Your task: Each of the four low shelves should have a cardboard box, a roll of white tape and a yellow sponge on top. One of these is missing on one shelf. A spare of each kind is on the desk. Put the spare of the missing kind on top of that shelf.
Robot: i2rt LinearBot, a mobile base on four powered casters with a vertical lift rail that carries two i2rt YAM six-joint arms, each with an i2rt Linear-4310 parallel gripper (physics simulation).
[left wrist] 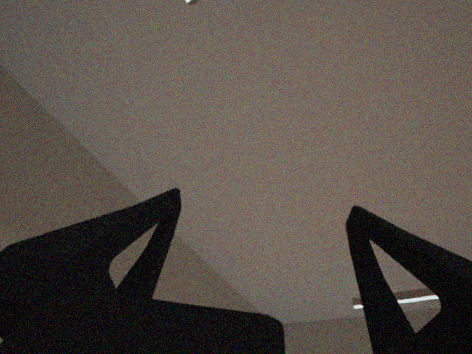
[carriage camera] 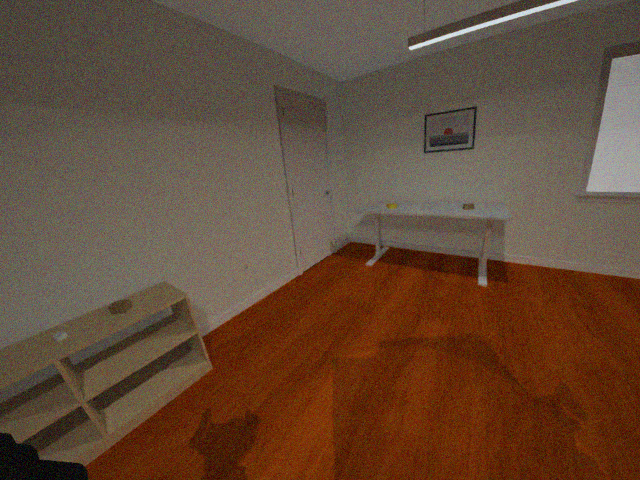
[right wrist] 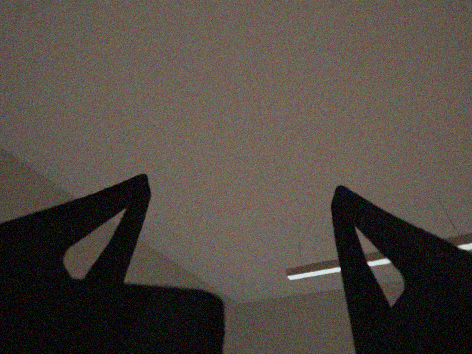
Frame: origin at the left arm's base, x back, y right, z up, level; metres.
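Seen in the pictures: left gripper, fingertip midpoint: [left wrist: 263, 206]; right gripper, fingertip midpoint: [right wrist: 239, 189].
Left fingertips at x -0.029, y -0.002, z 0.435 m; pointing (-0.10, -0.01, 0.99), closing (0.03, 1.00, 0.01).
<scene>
A point is followed by its place in that frame.
In the carriage camera, a low wooden shelf [carriage camera: 149, 298] @(y -0.805, x -1.033, z -0.238 m) stands against the wall at the lower left. On its top are a roll of white tape [carriage camera: 61, 335] @(y -1.008, x -0.679, z -0.217 m) and a brown cardboard box [carriage camera: 120, 306] @(y -0.853, x -0.886, z -0.195 m); its left end is cut off by the picture's edge. A white desk [carriage camera: 429, 210] @(y 1.424, x -2.321, z -0.128 m) stands far off at the back wall. A yellow sponge [carriage camera: 391, 206] @(y 1.084, x -2.593, z -0.104 m) lies on its left part and a small cardboard box [carriage camera: 468, 206] @(y 1.795, x -2.222, z -0.095 m) on its right part. I cannot make out tape on the desk. My left gripper [left wrist: 263, 206] @(y -0.002, x -0.029, z 0.435 m) and my right gripper [right wrist: 239, 189] @(y 0.694, x -0.042, z 0.433 m) are open and empty, pointing up toward the ceiling.
A closed door [carriage camera: 305, 180] @(y 0.078, x -2.709, z 0.282 m) is in the wall between the shelf and the desk. A framed picture [carriage camera: 449, 142] @(y 1.836, x -2.768, z 0.582 m) hangs above the desk, and a window [carriage camera: 617, 126] @(y 3.017, x -1.989, z 0.598 m) is at the right. A black part of my left arm [carriage camera: 41, 462] @(y -0.004, x -0.042, z 0.136 m) shows at the lower left corner.
</scene>
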